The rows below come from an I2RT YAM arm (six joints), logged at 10 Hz.
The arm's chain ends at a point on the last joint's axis. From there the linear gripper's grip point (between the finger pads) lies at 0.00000 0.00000 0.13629 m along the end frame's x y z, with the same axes.
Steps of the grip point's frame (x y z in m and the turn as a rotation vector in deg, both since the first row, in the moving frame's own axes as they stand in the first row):
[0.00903, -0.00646, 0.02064, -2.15, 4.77, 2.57]
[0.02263, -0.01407, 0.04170, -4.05, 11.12, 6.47]
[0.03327, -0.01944, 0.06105, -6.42, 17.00, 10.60]
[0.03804, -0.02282, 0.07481, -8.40, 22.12, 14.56]
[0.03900, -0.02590, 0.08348, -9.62, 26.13, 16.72]
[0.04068, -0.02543, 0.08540, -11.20, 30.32, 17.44]
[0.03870, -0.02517, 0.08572, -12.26, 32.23, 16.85]
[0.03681, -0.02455, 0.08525, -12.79, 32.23, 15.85]
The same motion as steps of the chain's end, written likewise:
[-0.00218, -0.01182, 0.02121, -2.15, 4.77, 2.57]
[-0.00304, -0.02510, 0.04459, -4.05, 11.12, 6.47]
[-0.00487, -0.03807, 0.06783, -6.42, 17.00, 10.60]
[-0.01005, -0.04858, 0.08621, -8.40, 22.12, 14.56]
[-0.01663, -0.05641, 0.09915, -9.62, 26.13, 16.72]
[-0.02269, -0.06089, 0.10635, -11.20, 30.32, 17.44]
[-0.02823, -0.06306, 0.10949, -12.26, 32.23, 16.85]
[-0.03027, -0.06300, 0.10930, -12.79, 32.23, 15.85]

